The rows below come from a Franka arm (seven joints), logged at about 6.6 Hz.
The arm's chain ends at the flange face. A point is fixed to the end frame.
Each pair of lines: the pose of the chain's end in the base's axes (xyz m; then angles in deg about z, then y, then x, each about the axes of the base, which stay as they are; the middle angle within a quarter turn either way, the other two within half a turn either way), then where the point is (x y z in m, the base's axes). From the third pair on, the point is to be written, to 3 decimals.
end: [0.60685 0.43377 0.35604 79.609 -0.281 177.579]
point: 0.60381 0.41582 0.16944
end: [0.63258 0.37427 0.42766 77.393 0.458 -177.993]
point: 0.63234 0.37071 0.24021
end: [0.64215 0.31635 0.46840 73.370 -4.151 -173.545]
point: 0.628 0.327 0.282
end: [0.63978 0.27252 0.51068 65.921 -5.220 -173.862]
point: 0.623 0.282 0.324
